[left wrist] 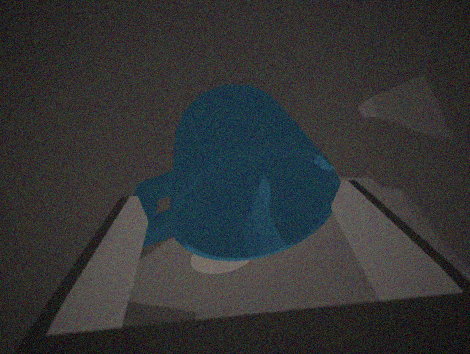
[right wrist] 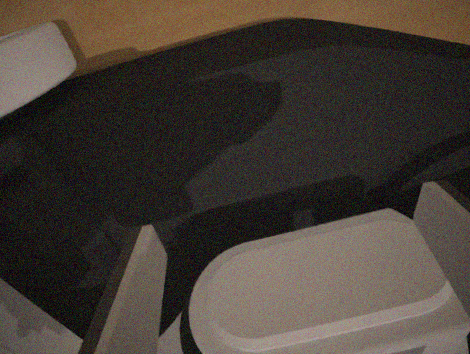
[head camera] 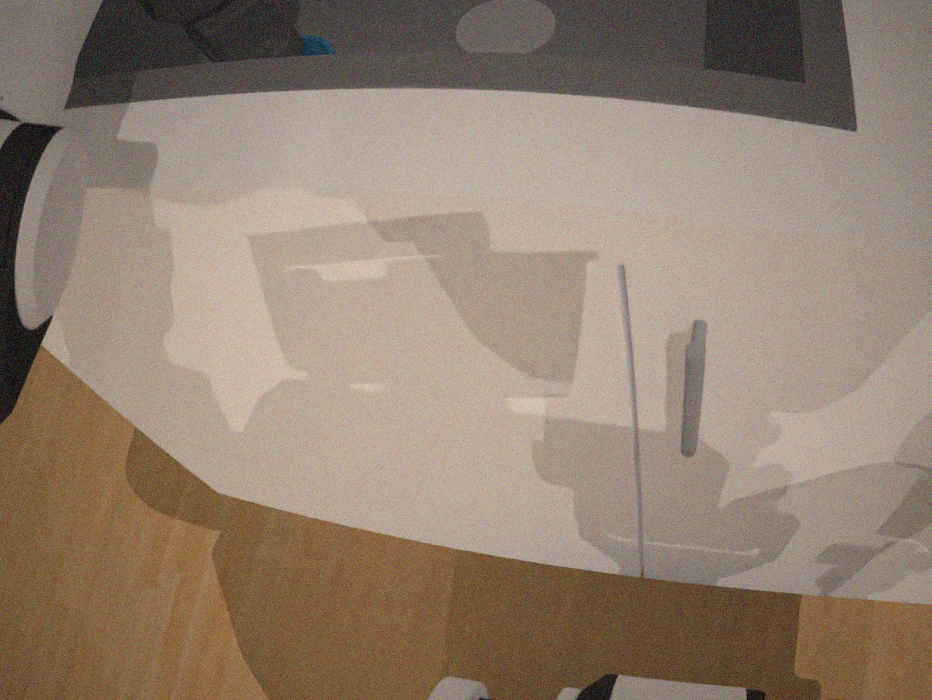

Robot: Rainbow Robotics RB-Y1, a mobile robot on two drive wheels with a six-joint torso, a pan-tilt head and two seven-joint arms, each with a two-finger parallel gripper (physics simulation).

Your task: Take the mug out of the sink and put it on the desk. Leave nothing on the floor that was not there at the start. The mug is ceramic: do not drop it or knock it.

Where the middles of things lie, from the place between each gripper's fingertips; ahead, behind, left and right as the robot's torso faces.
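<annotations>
Right hand: 43 cm below the blue mug [left wrist: 247, 182], 70 cm short of it and 56 cm to the right of it.
Blue mug relative to my left hand: 30 mm below, 10 mm ahead, 10 mm to the right. By its middle, the blue mug is nearer to my left hand than to my right hand.
</annotations>
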